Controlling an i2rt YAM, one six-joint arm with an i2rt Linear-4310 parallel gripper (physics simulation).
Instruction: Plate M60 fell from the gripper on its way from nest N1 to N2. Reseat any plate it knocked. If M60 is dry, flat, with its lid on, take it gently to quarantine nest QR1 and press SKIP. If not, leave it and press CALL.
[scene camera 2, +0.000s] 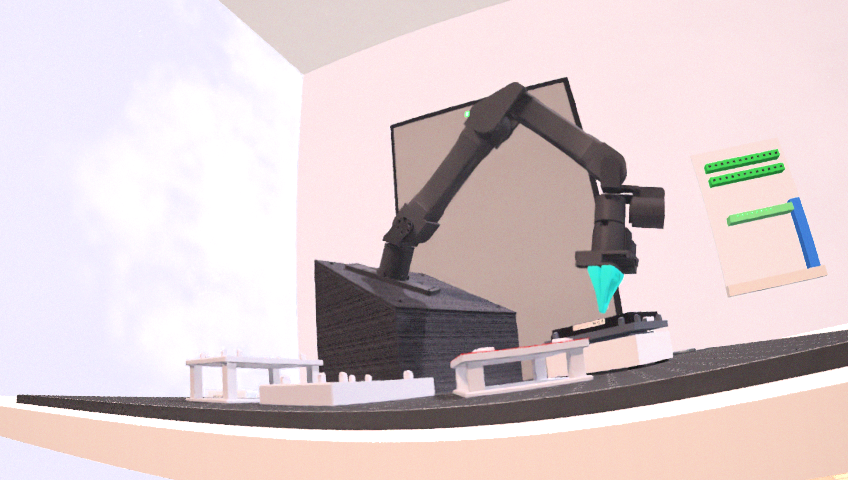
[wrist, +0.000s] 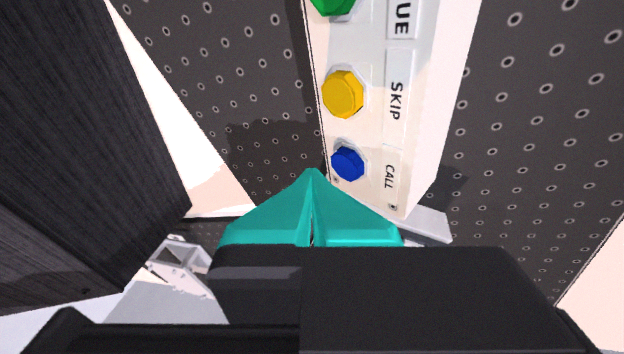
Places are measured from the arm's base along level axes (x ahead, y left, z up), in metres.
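Where they show: gripper, fingertip midpoint: (scene camera 2: 602, 312) (wrist: 311, 176); arm's base, link origin: (scene camera 2: 391, 280).
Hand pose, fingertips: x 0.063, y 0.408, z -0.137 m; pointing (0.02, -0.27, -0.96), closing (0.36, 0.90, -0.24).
Each offset is from my fingertips to the top centre of the thing. "spot": to the spot under its first point.
My gripper (scene camera 2: 602, 311) (wrist: 311, 176) has teal fingers pressed together, shut with nothing between them, pointing down. In the wrist view the white button box @(0.051 m back, 0.051 m left, 0.013 m down) (wrist: 370, 122) lies beyond the fingertips. Its blue CALL button @(0.018 m ahead, 0.014 m left, 0.022 m down) (wrist: 347, 164) is nearest the tips, just ahead and to the right. The yellow SKIP button @(0.031 m back, 0.024 m left, 0.022 m down) (wrist: 343, 94) is farther up, and part of a green button @(spot: 0.073 m back, 0.032 m left, 0.026 m down) (wrist: 332, 4) shows at the top edge. In the scene view the fingertips are above a white block @(spot: 0.202 m ahead, 0.049 m left, 0.075 m down) (scene camera 2: 651, 347) with a dark top. Plate M60 and the nest names cannot be made out.
In the scene view, a white stand with a red-edged top (scene camera 2: 576, 361), a low white block with pegs @(0.333 m ahead, 0.291 m right, 0.064 m down) (scene camera 2: 380, 390) and a white legged stand (scene camera 2: 229, 381) are on the dark table (scene camera 2: 380, 418). The black arm base (scene camera 2: 455, 344) is behind them. A small white stand (wrist: 195, 282) shows lower left in the wrist view.
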